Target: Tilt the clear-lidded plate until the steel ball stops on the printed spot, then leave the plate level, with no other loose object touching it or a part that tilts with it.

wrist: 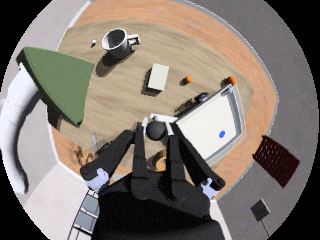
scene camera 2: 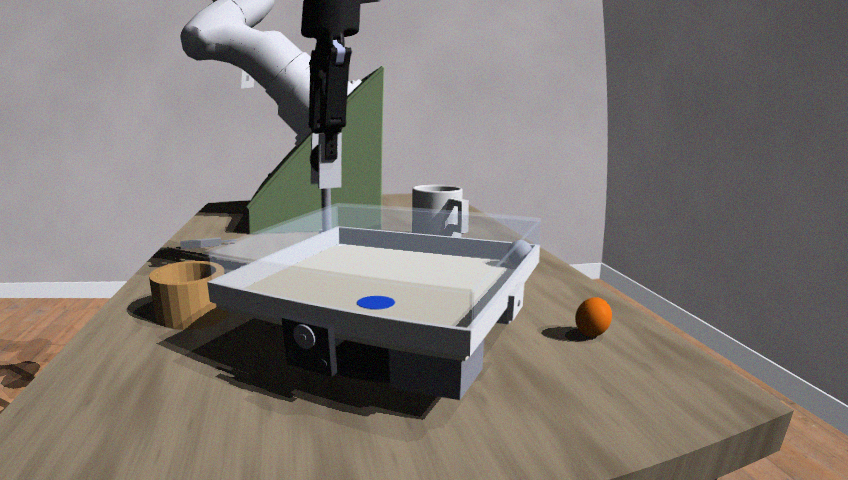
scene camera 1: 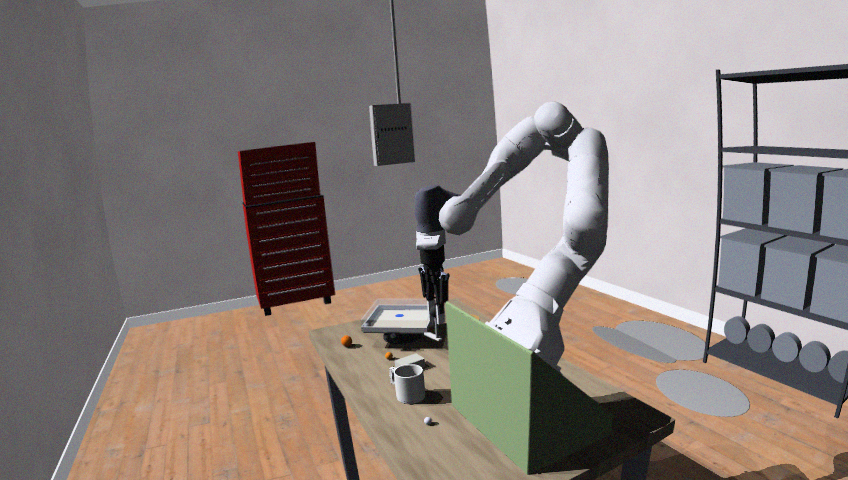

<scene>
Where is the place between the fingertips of my gripper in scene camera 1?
436,321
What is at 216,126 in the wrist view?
A clear-lidded plate.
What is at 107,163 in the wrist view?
My gripper.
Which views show my gripper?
The wrist view, scene camera 2 and scene camera 1: all of them.
</scene>
